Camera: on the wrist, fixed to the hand. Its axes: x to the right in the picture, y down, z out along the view.
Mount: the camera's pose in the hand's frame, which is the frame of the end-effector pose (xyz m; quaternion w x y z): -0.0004 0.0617 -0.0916 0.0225 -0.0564 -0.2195 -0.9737
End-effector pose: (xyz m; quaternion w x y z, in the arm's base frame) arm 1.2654 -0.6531 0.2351 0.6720 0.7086 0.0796 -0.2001
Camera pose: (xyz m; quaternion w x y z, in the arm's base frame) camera 1.3048 -0.5681 0.2936 0.1223 0.1434 -0.5555 0.8099
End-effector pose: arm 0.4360 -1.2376 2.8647 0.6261 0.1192 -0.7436 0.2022
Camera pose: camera 0.4904 -1.1415 2.8673 0.0545 0.7358 -0.0495 -0.6732
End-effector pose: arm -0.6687 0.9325 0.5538 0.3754 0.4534 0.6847 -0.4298
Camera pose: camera -0.6217 1.0310 0.5708 0.2342 0.7720 -0.3987 0.4361
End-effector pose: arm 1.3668 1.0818 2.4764 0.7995 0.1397 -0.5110 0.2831
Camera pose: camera 1.3975 1.1780 2.4318 0.1894 0.5178 -0.0669 -0.8316
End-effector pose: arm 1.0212 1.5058 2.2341 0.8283 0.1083 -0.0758 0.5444
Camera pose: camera 0.9651 1.5531 2.1516 0.5382 0.1490 -0.1088 -0.8224
